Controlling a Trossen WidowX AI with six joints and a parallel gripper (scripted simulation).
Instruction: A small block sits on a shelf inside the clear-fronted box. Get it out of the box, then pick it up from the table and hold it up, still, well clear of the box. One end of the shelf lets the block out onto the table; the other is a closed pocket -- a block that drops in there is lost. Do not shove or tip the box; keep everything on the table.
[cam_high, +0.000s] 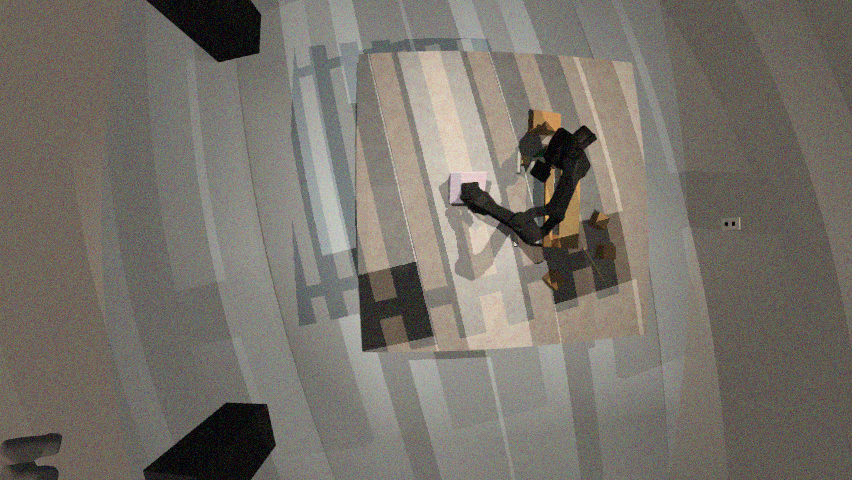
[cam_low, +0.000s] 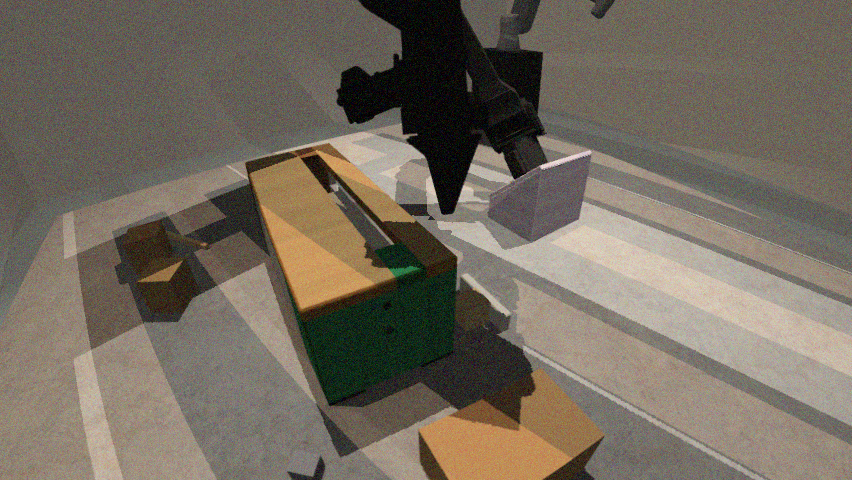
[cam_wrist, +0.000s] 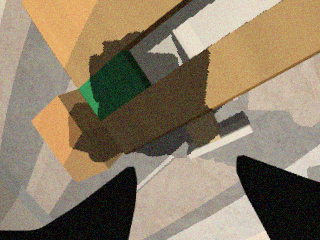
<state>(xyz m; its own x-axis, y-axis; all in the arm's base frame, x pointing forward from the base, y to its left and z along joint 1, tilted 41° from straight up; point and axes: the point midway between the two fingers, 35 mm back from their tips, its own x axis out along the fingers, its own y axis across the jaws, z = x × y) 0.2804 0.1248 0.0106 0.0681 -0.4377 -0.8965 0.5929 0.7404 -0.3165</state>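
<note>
The tan block lies 30 mm behind my gripper tip, 20 mm to the left of it and 140 mm below it. The rest, counted from my gripper tip: box: 30 mm ahead, 140 mm to the right, 90 mm below; then thin stick: 250 mm ahead, 440 mm to the right, 150 mm below.
</note>
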